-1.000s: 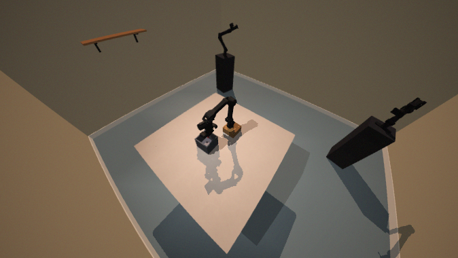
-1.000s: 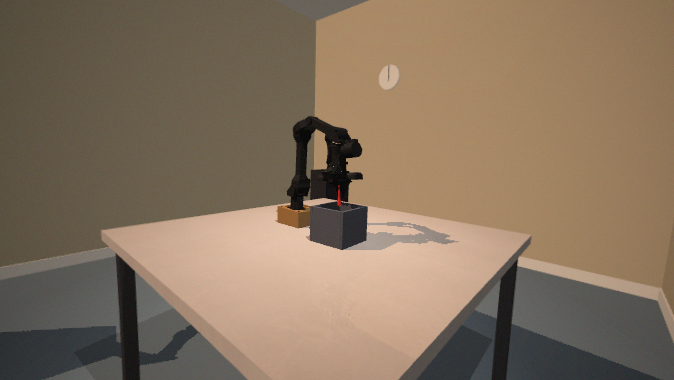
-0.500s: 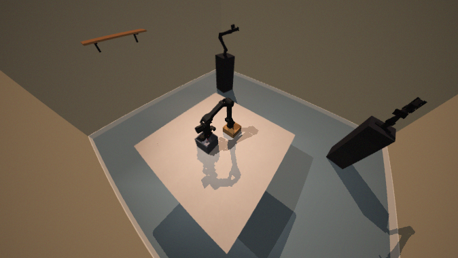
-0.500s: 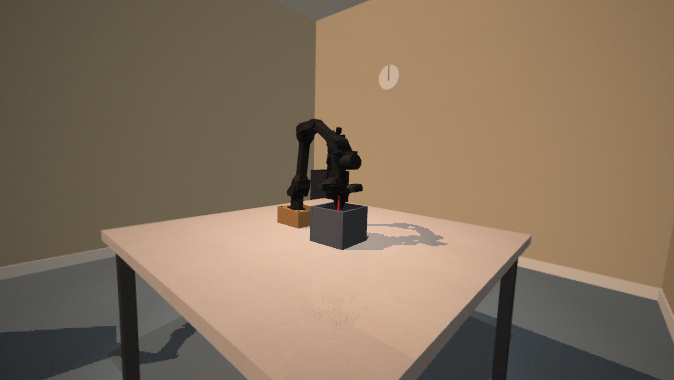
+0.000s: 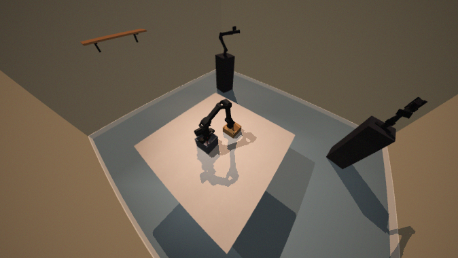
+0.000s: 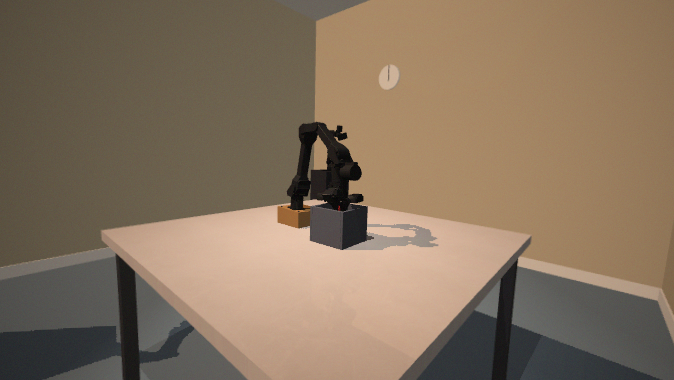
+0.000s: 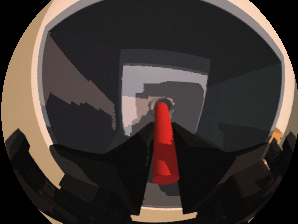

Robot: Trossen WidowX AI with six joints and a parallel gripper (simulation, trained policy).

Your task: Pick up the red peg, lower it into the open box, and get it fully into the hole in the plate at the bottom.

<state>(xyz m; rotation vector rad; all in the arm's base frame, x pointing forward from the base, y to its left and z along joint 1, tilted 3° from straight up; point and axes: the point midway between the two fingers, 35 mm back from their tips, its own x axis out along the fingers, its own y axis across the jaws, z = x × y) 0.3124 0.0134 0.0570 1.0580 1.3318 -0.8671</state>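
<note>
Right now my gripper tip is 10 mm below the red peg.
</note>
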